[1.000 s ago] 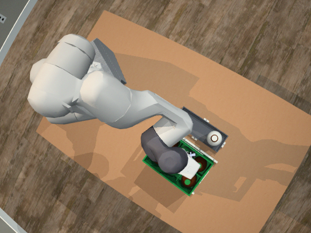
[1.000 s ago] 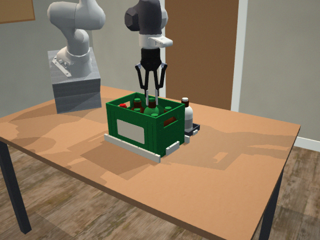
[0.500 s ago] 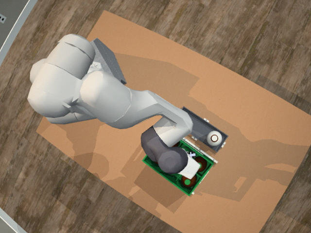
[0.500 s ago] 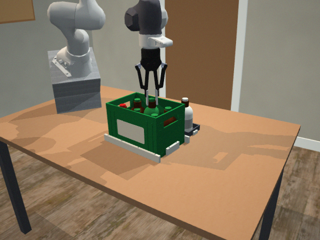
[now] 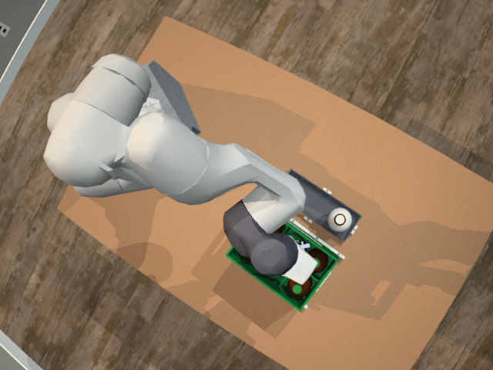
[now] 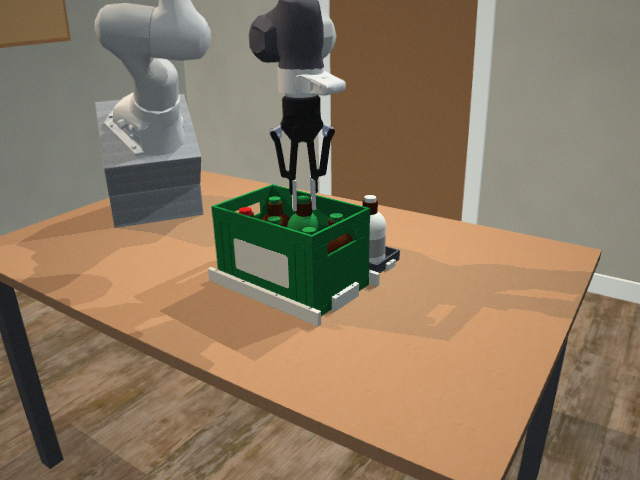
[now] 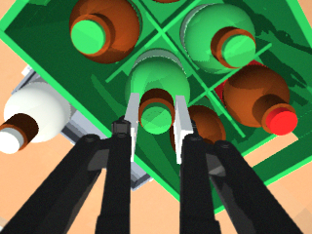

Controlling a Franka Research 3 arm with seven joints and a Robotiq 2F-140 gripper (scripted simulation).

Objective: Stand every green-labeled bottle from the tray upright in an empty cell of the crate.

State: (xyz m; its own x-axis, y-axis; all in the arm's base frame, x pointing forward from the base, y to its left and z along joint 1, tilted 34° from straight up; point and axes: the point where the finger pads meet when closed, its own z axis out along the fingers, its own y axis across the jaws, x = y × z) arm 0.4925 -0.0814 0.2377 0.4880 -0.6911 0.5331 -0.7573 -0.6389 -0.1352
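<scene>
The green crate lies 10 mm behind my hand, 40 mm to the right of it and 110 mm below it. The rest, counted from my hand: white-labeled bottle 100 mm ahead, 120 mm to the left, 110 mm below; then grey tray 20 mm ahead, 140 mm to the left, 180 mm below.
</scene>
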